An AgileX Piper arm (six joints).
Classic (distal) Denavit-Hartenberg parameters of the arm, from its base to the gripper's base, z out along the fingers. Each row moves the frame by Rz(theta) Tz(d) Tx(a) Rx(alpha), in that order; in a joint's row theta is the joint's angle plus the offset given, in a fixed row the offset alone. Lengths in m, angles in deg.
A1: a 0  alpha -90  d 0.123  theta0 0
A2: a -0.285  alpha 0  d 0  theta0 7.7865
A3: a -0.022  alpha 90  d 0  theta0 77.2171
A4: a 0  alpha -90  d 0.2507  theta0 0
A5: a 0  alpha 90  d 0  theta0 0
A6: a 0  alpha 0  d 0.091  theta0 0
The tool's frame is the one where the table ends.
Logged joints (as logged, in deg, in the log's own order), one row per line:
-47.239 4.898 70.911 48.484 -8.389 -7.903
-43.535 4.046 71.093 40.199 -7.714 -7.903
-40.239 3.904 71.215 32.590 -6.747 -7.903
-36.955 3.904 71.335 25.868 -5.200 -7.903
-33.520 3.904 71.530 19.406 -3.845 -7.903
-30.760 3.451 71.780 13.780 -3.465 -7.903
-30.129 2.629 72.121 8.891 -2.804 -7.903
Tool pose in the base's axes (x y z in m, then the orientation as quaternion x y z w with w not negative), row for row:
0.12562 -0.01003 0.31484 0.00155 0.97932 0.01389 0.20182
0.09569 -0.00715 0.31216 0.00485 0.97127 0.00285 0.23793
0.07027 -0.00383 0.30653 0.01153 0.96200 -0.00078 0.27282
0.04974 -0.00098 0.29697 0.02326 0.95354 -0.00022 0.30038
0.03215 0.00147 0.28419 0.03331 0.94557 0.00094 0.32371
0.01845 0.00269 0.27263 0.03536 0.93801 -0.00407 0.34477
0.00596 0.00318 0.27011 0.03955 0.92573 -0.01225 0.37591
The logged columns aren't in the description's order. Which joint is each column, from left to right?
Columns, left to right: A3, A4, A5, A2, A6, A1.
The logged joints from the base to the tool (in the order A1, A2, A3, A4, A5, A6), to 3 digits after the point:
-7.903 48.484 -47.239 4.898 70.911 -8.389
-7.903 40.199 -43.535 4.046 71.093 -7.714
-7.903 32.590 -40.239 3.904 71.215 -6.747
-7.903 25.868 -36.955 3.904 71.335 -5.200
-7.903 19.406 -33.520 3.904 71.530 -3.845
-7.903 13.780 -30.760 3.451 71.780 -3.465
-7.903 8.891 -30.129 2.629 72.121 -2.804

